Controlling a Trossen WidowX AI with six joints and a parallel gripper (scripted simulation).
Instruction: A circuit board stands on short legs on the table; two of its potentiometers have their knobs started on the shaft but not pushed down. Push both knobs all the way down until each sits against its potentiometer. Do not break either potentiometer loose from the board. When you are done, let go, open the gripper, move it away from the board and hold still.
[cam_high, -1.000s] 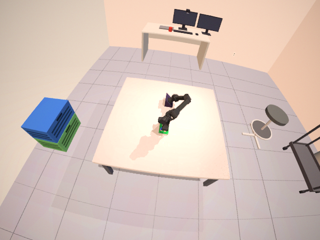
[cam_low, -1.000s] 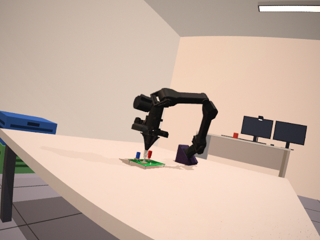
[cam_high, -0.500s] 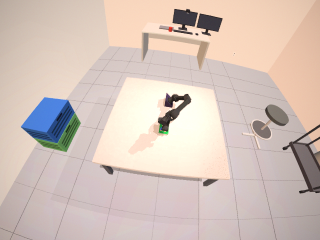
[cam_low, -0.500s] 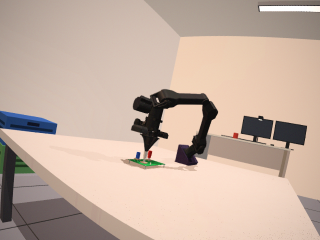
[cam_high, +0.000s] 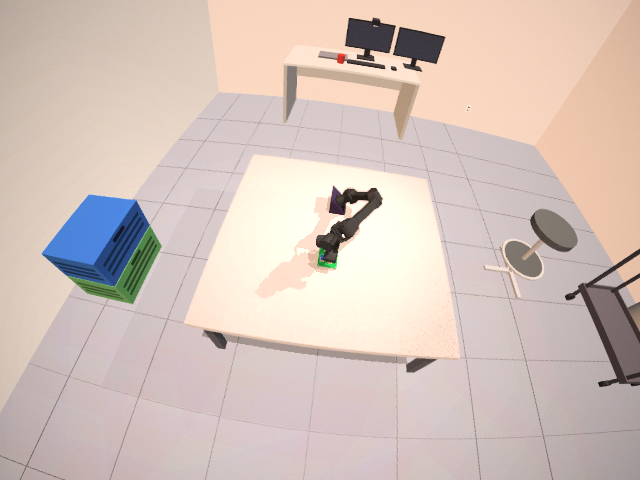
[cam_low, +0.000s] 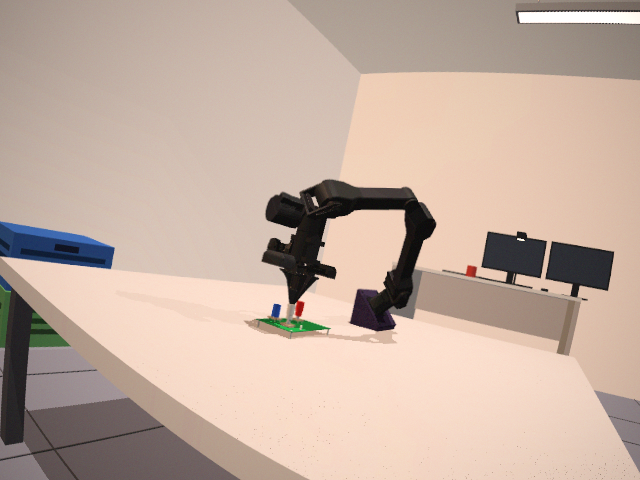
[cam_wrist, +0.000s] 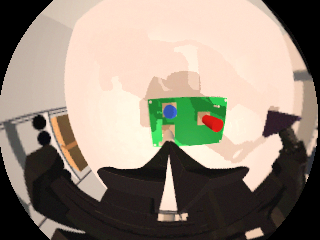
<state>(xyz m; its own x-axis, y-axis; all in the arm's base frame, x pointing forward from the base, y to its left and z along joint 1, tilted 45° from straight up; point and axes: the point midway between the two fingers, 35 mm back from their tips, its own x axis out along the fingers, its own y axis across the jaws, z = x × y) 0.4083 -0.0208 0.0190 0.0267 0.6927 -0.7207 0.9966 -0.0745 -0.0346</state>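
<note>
Right now the white knob is 1 cm below my gripper tip. The rest, counted from my gripper tip: red knob 7 cm behind, 2 cm to the right, 2 cm below.
</note>
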